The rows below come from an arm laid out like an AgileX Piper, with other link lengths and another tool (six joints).
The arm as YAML. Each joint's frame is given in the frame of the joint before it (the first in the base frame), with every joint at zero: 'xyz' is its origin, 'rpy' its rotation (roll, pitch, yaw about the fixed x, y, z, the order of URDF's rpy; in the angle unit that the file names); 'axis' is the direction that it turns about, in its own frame. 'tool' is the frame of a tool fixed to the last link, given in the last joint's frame.
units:
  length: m
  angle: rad
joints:
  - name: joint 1
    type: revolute
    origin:
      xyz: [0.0, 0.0, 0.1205]
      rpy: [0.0, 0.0, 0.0]
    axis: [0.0, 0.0, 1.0]
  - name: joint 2
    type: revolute
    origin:
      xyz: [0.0, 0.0, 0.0]
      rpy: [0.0, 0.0, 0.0]
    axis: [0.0, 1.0, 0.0]
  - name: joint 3
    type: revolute
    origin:
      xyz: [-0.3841, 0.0, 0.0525]
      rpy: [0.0, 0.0, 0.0]
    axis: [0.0, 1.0, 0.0]
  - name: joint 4
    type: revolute
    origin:
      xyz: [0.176, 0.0, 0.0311]
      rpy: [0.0, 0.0, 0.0]
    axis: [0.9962, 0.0, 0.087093]
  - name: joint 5
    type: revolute
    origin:
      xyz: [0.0, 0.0, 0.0]
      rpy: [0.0, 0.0, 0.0]
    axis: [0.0, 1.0, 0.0]
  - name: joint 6
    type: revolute
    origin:
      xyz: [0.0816, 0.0, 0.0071]
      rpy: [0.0, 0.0, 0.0]
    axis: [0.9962, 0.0, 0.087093]
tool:
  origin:
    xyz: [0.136, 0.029, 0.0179]
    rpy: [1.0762, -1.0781, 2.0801]
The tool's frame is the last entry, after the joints.
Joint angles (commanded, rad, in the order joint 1, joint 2, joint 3, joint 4, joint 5, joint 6), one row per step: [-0.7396 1.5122 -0.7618 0.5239 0.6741 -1.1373]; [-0.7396 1.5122 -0.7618 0.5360 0.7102 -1.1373]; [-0.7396 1.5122 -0.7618 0.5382 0.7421 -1.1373]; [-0.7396 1.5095 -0.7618 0.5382 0.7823 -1.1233]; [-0.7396 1.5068 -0.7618 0.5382 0.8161 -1.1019]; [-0.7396 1.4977 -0.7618 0.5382 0.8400 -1.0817]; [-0.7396 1.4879 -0.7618 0.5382 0.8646 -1.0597]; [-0.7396 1.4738 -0.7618 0.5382 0.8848 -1.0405]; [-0.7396 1.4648 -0.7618 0.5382 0.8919 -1.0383]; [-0.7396 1.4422 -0.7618 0.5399 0.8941 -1.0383]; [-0.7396 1.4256 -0.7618 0.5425 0.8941 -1.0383]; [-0.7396 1.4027 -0.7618 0.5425 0.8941 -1.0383]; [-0.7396 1.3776 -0.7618 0.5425 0.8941 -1.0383]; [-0.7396 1.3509 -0.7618 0.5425 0.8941 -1.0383]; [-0.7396 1.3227 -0.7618 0.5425 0.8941 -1.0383]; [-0.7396 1.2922 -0.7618 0.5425 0.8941 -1.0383]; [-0.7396 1.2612 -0.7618 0.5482 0.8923 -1.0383]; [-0.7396 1.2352 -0.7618 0.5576 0.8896 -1.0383]
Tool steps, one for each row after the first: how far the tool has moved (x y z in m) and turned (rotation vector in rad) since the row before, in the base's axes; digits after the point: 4 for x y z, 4 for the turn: [-0.0020 0.0077 0.0007 0.0363 0.0090 0.0069]; [-0.0030 0.0064 0.0002 0.0272 0.0123 0.0115]; [-0.0040 0.0079 0.0010 0.0363 0.0167 0.0035]; [-0.0032 0.0065 0.0012 0.0336 0.0156 -0.0059]; [-0.0027 0.0050 0.0024 0.0206 0.0070 -0.0087]; [-0.0029 0.0052 0.0026 0.0212 0.0075 -0.0100]; [-0.0028 0.0046 0.0032 0.0136 0.0022 -0.0091]; [-0.0015 0.0020 0.0018 0.0004 -0.0031 0.0010]; [-0.0018 0.0022 0.0042 -0.0125 -0.0167 0.0000]; [-0.0010 0.0014 0.0031 -0.0096 -0.0137 -0.0014]; [-0.0020 0.0018 0.0040 -0.0154 -0.0169 0.0000]; [-0.0022 0.0020 0.0043 -0.0169 -0.0185 0.0000]; [-0.0025 0.0022 0.0045 -0.0180 -0.0197 0.0000]; [-0.0027 0.0025 0.0046 -0.0190 -0.0208 0.0000]; [-0.0030 0.0028 0.0049 -0.0206 -0.0225 0.0000]; [-0.0022 0.0030 0.0054 -0.0184 -0.0273 -0.0032]; [-0.0012 0.0028 0.0050 -0.0131 -0.0264 -0.0050]
